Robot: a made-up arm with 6 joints. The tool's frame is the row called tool.
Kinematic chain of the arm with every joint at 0, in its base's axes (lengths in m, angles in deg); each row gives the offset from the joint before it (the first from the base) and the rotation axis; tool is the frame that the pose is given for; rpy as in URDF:
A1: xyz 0 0 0.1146 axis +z
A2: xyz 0 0 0 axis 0.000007 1 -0.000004
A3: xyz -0.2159 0 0.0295 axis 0.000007 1 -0.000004
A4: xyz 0.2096 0 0.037 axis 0.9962 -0.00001 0.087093
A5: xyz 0 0 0 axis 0.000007 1 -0.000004
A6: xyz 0.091 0 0.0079 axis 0.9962 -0.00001 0.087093
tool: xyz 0 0 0 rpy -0.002 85.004 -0.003
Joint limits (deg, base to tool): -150..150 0..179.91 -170..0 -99.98..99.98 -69.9..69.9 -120..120
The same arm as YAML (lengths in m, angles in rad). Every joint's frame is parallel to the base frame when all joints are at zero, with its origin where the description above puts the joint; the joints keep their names.
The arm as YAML. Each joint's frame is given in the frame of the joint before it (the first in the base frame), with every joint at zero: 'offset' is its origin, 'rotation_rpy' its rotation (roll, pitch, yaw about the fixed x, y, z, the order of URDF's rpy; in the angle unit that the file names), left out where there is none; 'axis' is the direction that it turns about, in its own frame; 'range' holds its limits. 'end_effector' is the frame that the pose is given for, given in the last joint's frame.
length_unit: m
angle_unit: rad
chain:
  - id: A1
    offset: [0.0, 0.0, 0.1146]
    axis: [0.0, 0.0, 1.0]
    range: [-2.618, 2.618]
  - id: A2
    offset: [0.0, 0.0, 0.0]
    axis: [0.0, 1.0, 0.0]
    range: [0.0, 3.14]
  - id: A3
    offset: [-0.2159, 0.0, 0.0295]
    axis: [0.0, 1.0, 0.0]
    range: [-2.9671, 0.0]
  - id: A4
    offset: [0.2096, 0.0, 0.037]
    axis: [0.9962, 0.0, 0.0871]
    range: [-1.745, 1.745]
  - id: A5
    offset: [0.0, 0.0, 0.0]
    axis: [0.0, 1.0, 0.0]
    range: [-1.22, 1.22]
  - id: A6
    offset: [0.091, 0.0, 0.0079]
    axis: [0.9962, 0.0, 0.0871]
    range: [-2.0944, 2.0944]
end_effector:
  offset: [0.0, 0.0, 0.0]
  rotation_rpy: [0.0, 1.4836, -0.0001]

